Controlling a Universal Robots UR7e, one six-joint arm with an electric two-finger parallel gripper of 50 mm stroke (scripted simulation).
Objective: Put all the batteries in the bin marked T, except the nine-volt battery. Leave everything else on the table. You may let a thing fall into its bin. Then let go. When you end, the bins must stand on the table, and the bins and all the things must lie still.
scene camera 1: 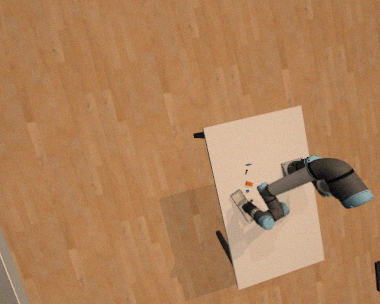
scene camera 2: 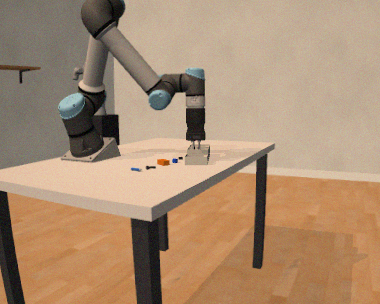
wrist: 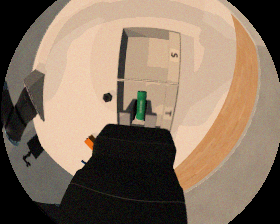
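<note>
The gripper, visible. A grey bin, visible too.
</note>
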